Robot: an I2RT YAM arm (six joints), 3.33 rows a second.
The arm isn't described. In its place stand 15 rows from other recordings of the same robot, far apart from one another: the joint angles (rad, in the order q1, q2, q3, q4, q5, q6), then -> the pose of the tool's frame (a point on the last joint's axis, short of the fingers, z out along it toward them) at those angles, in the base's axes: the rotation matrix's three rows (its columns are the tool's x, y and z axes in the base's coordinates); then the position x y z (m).
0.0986 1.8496 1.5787 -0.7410 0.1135 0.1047 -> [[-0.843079 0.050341 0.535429], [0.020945 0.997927 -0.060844], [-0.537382 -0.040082 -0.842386]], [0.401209 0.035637 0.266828]
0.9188 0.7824 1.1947 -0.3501 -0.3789 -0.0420 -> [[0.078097 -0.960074 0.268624], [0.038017 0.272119 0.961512], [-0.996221 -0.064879 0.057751]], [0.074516 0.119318 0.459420]
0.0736 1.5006 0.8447 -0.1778 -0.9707 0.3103 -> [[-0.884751 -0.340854 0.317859], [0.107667 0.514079 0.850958], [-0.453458 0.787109 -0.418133]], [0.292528 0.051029 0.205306]
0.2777 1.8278 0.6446 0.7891 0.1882 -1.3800 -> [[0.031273 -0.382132 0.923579], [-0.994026 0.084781 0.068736], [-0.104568 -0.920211 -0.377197]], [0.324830 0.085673 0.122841]
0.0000 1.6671 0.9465 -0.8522 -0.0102 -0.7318 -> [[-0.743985 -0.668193 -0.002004], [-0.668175 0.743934 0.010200], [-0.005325 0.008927 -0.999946]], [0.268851 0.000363 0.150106]
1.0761 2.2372 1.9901 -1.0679 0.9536 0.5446 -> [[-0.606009 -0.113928 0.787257], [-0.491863 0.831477 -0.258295], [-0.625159 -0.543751 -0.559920]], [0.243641 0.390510 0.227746]
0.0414 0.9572 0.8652 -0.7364 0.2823 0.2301 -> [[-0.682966 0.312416 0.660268], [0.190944 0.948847 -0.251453], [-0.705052 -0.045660 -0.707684]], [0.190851 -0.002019 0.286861]
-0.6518 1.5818 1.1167 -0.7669 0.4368 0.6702 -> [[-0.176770 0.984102 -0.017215], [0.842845 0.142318 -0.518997], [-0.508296 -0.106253 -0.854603]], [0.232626 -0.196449 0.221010]
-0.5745 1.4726 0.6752 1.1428 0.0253 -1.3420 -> [[-0.484083 0.404555 0.775886], [-0.846457 0.008209 -0.532394], [-0.221752 -0.914477 0.338465]], [0.260848 -0.169929 0.279940]
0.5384 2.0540 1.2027 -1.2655 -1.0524 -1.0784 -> [[-0.464204 -0.583587 -0.666289], [-0.785822 -0.075717 0.613801], [-0.408656 0.808513 -0.423447]], [0.243127 0.181228 0.124227]
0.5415 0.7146 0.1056 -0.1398 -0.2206 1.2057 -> [[-0.806368 0.316312 0.499718], [0.578611 0.596801 0.555911], [-0.122391 0.737411 -0.664263]], [0.112111 0.076522 0.121543]
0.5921 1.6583 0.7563 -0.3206 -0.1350 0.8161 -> [[-0.964964 0.163231 0.205429], [0.220905 0.927888 0.300373], [-0.141585 0.335230 -0.931437]], [0.229115 0.159878 0.118757]
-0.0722 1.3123 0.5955 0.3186 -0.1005 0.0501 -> [[-0.387289 -0.001073 0.921958], [0.077967 0.996379 0.033912], [-0.918656 0.085016 -0.385803]], [0.277034 -0.016455 0.210578]
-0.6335 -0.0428 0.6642 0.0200 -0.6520 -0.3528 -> [[0.466344 0.283755 0.837858], [-0.683298 0.717083 0.137465], [-0.561807 -0.636612 0.528297]], [-0.003351 0.029263 0.374954]
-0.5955 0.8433 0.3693 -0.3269 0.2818 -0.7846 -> [[-0.914540 0.074728 0.397533], [-0.200137 0.770463 -0.605254], [-0.351514 -0.633090 -0.689663]], [0.131149 -0.100818 0.174541]
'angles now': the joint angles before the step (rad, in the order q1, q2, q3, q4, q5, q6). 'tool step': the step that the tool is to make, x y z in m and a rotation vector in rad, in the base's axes. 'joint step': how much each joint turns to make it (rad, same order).
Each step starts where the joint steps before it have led.
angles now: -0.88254 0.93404 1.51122 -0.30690 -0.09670 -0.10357
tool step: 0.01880 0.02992 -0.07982 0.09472 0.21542 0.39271
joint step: 0.19877 -0.16631 -0.30708 -0.08926 -0.20521 -0.05417
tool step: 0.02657 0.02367 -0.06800 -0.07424 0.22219 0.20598
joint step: 0.25747 -0.05799 -0.22622 -0.03091 0.06101 -0.18311
